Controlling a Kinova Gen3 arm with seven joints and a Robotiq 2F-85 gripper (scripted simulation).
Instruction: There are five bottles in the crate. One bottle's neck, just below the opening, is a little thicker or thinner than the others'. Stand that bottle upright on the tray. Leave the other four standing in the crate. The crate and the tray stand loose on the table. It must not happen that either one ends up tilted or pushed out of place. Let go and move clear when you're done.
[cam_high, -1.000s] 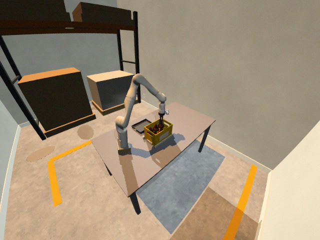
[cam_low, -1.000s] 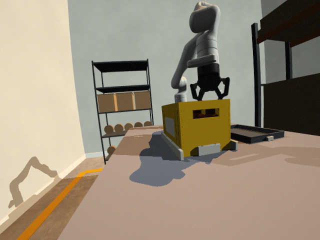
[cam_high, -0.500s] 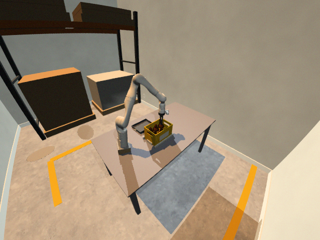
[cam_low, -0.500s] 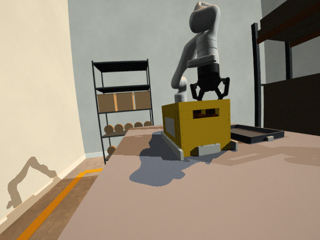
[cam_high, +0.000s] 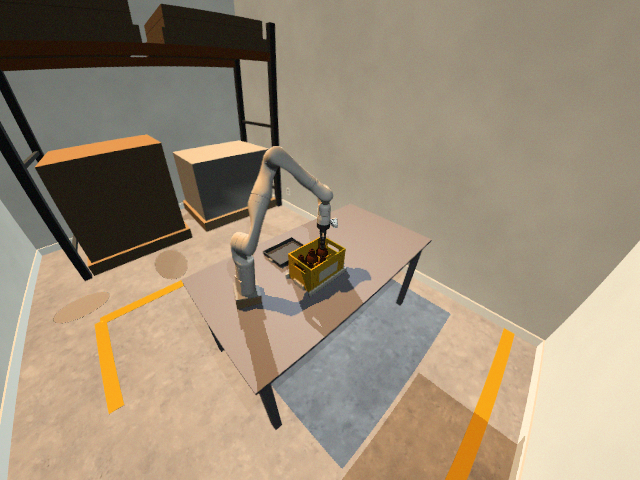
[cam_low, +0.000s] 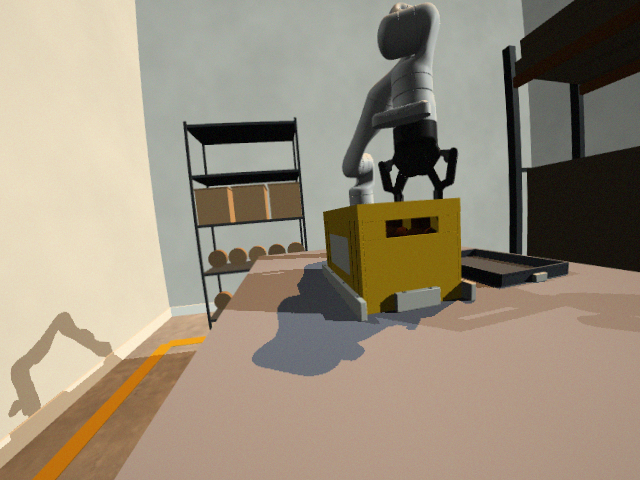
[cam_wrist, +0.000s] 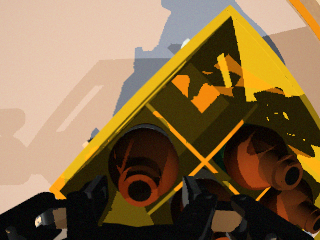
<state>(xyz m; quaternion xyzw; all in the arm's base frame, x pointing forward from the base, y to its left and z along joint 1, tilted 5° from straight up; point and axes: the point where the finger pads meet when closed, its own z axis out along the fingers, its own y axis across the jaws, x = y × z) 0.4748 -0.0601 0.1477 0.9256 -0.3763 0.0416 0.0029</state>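
My gripper is now 17 cm past the brown bottle, 9 cm to the left of it and 8 cm above it. Also, from my hand: dark tray: 9 cm behind, 24 cm to the left, 16 cm below; then yellow crate: 8 cm behind, 5 cm to the right, 9 cm below.
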